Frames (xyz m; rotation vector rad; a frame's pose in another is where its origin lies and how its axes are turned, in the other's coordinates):
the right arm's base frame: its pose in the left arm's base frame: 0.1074 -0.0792 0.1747 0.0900 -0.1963 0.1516
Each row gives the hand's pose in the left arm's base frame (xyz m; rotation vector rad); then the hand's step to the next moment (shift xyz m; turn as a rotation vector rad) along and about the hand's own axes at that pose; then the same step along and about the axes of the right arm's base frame.
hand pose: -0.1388 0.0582 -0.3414 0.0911 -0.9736 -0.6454
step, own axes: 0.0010 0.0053 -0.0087 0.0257 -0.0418 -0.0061
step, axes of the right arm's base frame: 0.0093 0.0002 -0.0044 -0.0113 -0.0477 0.0068
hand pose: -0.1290 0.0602 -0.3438 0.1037 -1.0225 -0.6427
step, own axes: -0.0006 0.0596 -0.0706 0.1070 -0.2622 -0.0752
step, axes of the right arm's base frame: 0.0834 0.0188 -0.0350 -0.0694 -0.2839 -0.0214
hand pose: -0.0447 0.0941 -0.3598 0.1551 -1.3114 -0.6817
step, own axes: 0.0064 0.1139 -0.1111 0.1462 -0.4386 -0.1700
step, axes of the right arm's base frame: 0.1551 0.0359 -0.0053 -0.0866 -0.4779 -0.0822
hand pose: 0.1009 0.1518 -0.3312 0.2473 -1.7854 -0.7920
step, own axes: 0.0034 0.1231 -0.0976 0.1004 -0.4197 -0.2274
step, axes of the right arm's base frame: 0.1365 0.0411 0.0662 -0.0166 -0.4747 -0.1111
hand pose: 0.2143 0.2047 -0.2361 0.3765 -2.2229 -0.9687
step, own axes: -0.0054 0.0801 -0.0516 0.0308 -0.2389 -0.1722
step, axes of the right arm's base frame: 0.0589 0.0290 0.0693 0.0379 -0.2869 -0.0626
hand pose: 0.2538 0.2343 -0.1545 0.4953 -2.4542 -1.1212
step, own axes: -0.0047 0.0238 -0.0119 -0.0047 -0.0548 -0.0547
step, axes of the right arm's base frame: 0.0123 0.0100 0.0219 0.0265 -0.0721 -0.0107
